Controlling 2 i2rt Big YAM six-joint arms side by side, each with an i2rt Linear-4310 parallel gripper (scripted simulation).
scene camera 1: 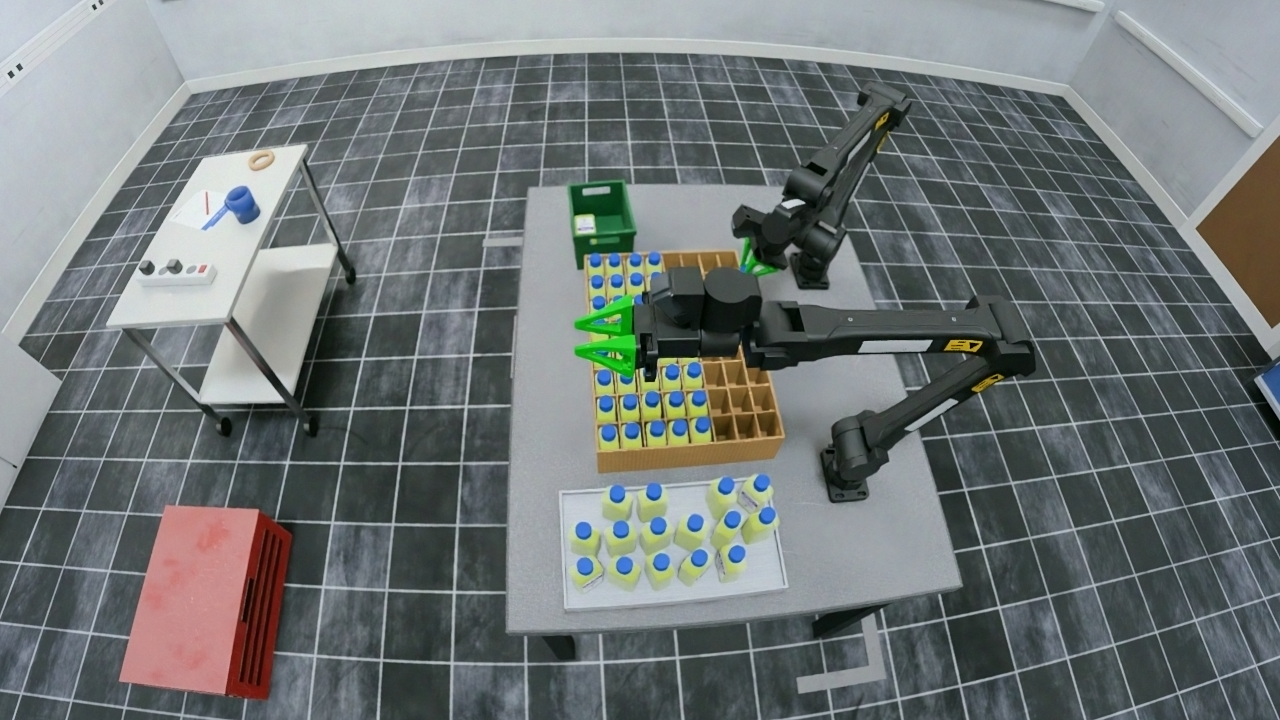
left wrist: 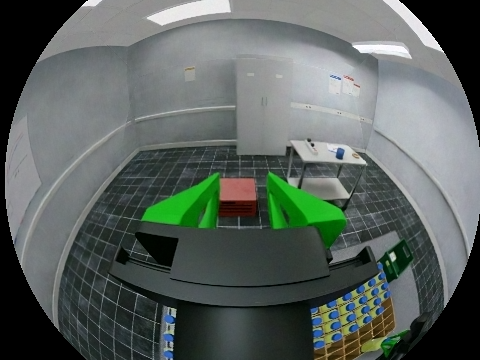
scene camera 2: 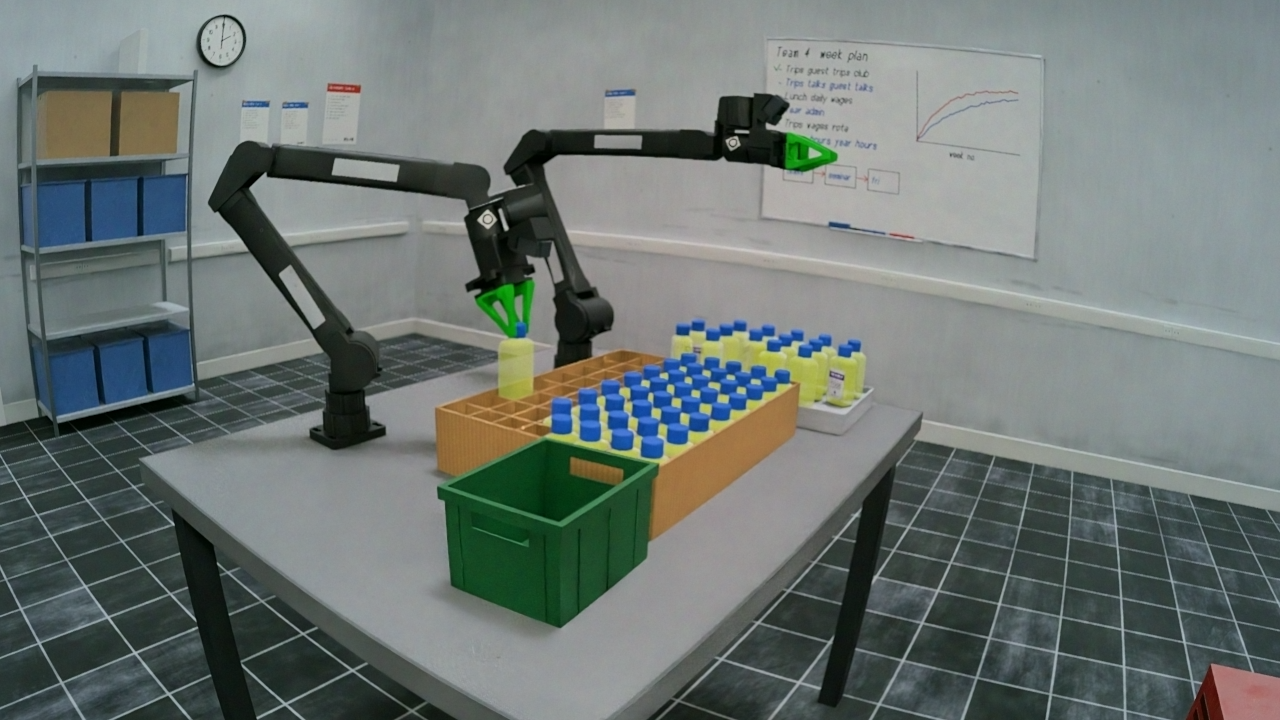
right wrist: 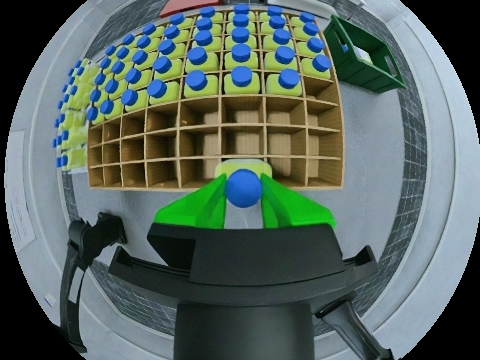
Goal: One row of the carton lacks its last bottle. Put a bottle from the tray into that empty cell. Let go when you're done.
Labels:
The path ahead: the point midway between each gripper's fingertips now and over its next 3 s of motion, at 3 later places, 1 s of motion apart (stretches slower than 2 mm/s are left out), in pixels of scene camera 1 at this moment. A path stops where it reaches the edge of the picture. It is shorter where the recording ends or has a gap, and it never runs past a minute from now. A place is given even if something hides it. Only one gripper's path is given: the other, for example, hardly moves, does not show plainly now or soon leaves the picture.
My right gripper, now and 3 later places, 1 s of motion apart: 743,274; 733,264; 694,228; 674,228

